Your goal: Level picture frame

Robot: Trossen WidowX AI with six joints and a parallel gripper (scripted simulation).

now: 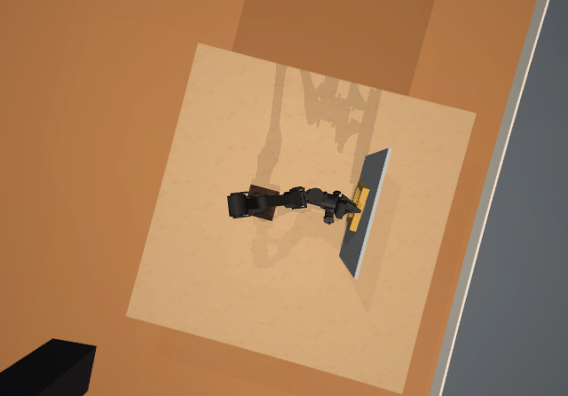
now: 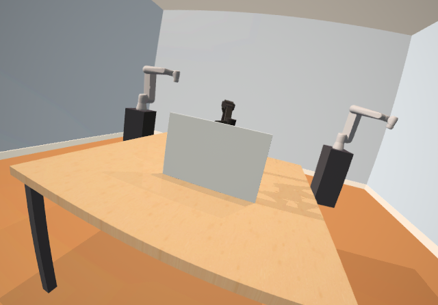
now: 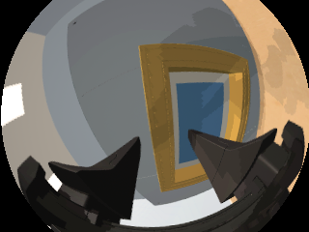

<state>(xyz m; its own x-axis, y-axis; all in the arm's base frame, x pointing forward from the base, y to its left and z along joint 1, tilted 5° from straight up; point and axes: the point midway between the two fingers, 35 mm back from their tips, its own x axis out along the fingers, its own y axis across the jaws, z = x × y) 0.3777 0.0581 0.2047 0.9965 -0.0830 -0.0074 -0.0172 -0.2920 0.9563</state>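
The picture frame is 10 mm ahead of my gripper tip, 10 mm to the left of it and 50 mm below it. Also, from my gripper tip: grey wall panel: 20 mm ahead, 60 mm below.
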